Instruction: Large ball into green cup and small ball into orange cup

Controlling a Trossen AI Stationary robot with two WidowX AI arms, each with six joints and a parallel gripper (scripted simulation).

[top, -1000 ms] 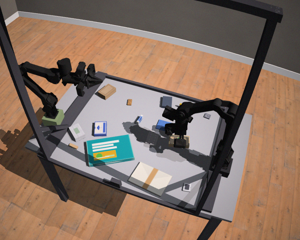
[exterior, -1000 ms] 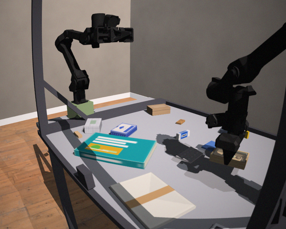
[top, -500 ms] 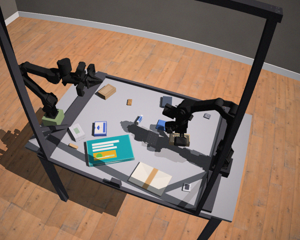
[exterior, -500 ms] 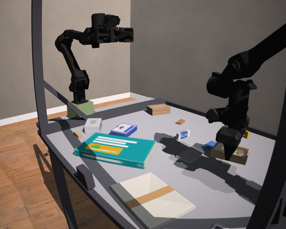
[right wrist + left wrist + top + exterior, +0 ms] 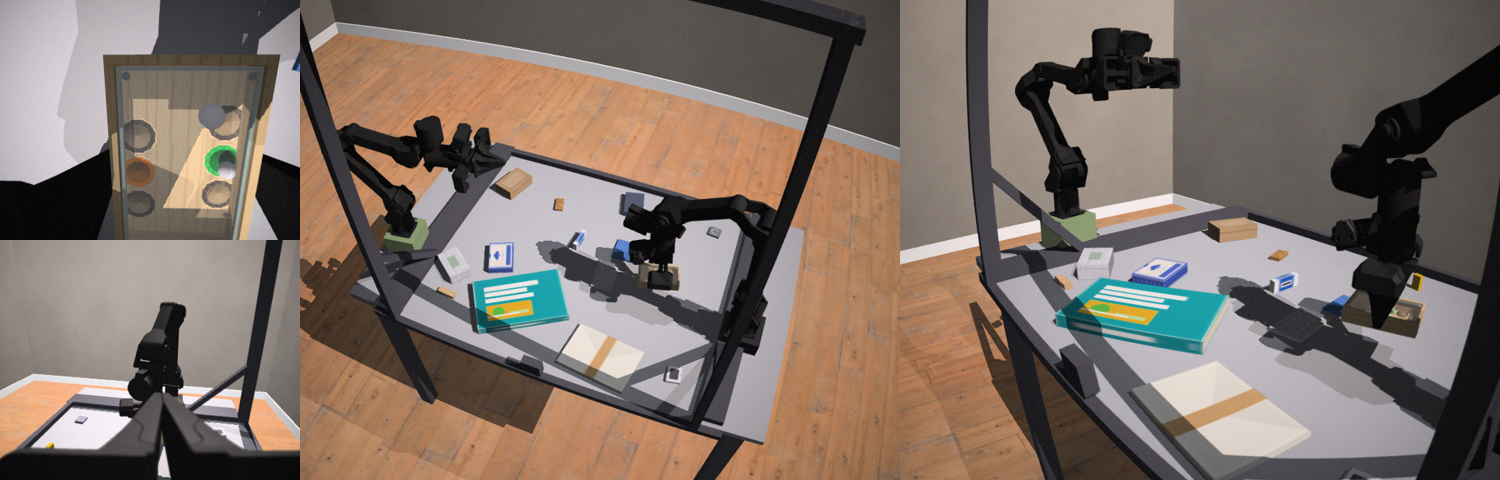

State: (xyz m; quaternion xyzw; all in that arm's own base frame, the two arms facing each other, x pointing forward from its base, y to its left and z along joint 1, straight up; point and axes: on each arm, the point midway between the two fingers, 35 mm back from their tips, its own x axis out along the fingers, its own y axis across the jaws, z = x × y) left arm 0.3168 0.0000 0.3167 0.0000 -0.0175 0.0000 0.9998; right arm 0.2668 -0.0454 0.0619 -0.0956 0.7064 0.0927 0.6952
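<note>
Right now my right hand is 30 mm above the covered wooden puzzle.
</note>
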